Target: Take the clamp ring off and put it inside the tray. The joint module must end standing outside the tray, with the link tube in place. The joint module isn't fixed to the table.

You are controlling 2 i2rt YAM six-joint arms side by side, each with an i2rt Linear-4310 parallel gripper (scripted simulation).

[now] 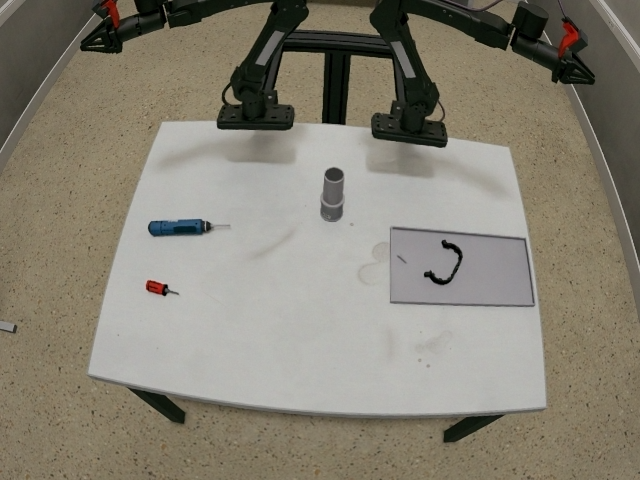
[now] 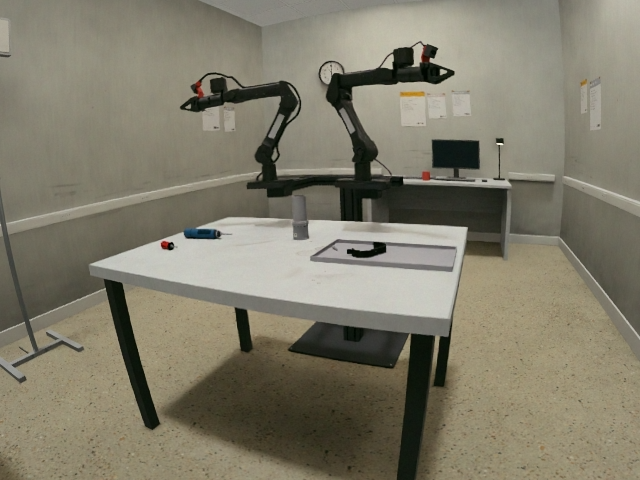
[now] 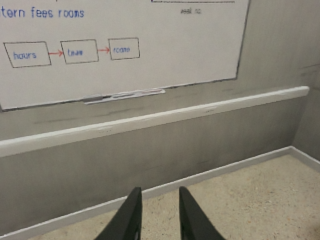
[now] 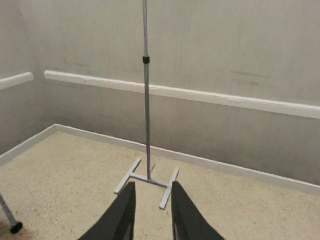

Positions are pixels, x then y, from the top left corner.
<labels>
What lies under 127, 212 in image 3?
My left gripper.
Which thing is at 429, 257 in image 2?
A grey tray.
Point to a blue electric screwdriver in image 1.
At 184, 226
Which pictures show my left gripper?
Image 1, image 2 and image 3 only.
</labels>
